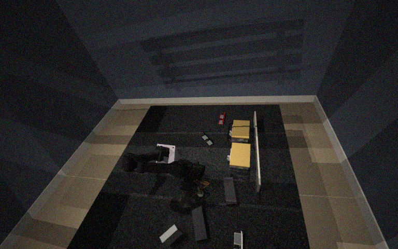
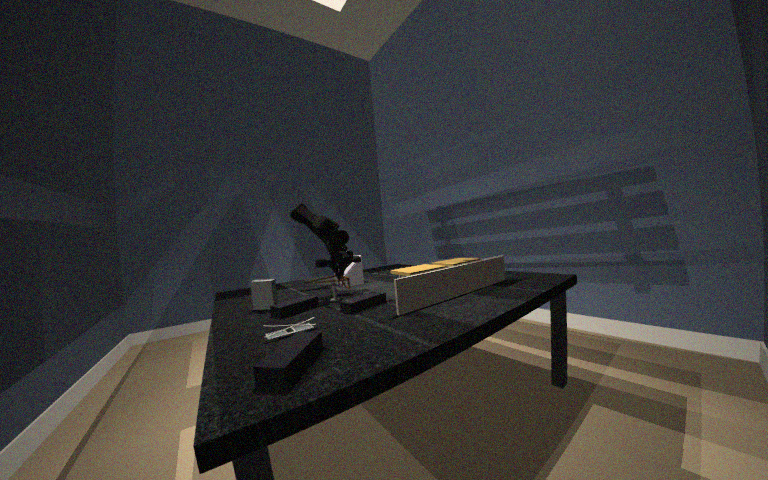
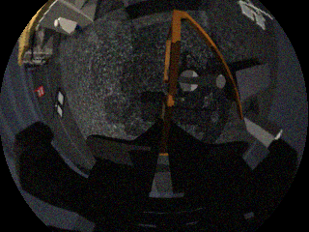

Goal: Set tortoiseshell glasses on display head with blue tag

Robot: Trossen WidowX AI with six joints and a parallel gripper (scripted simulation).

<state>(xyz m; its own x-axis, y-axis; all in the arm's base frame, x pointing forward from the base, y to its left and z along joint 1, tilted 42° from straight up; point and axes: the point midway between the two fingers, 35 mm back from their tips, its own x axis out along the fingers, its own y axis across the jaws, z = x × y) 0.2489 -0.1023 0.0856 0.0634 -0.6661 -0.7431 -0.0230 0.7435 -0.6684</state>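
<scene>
Now: the small white stand 60 mm ahead of my gripper tip, 40 mm to the right of it and 40 mm below it. The rest, counted from my gripper tip: grey box 300 mm to the right, 10 mm below, 10 mm behind; then long pale panel 350 mm to the left, 350 mm ahead, 10 mm below.
</scene>
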